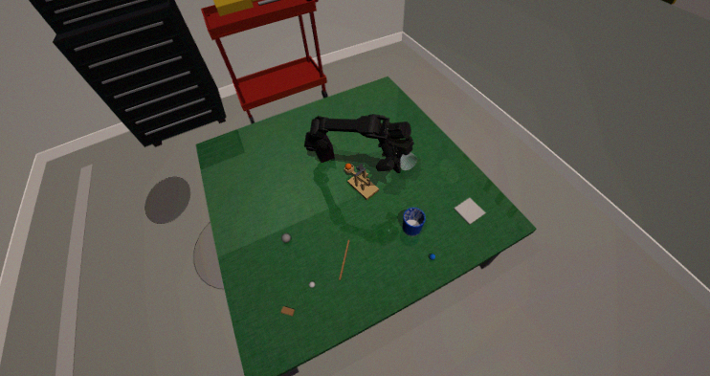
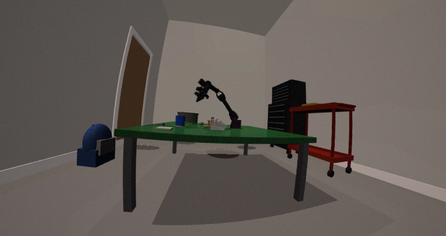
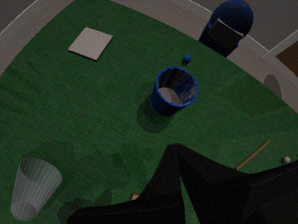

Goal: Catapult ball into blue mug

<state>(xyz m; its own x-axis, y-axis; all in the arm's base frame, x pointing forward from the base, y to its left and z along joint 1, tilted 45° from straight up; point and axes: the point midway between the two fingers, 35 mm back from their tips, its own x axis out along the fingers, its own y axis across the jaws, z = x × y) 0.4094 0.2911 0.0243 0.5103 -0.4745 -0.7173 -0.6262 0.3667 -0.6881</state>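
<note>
Now: the orange ball 260 mm behind my gripper tip, 180 mm below it and 130 mm to the right of it. Round my gripper tip: small blue ball (290 mm ahead, 230 mm below, 20 mm to the left); then wooden catapult (190 mm below, 190 mm behind, 100 mm to the right); then blue mug (220 mm below, 140 mm ahead, 10 mm to the left).
</note>
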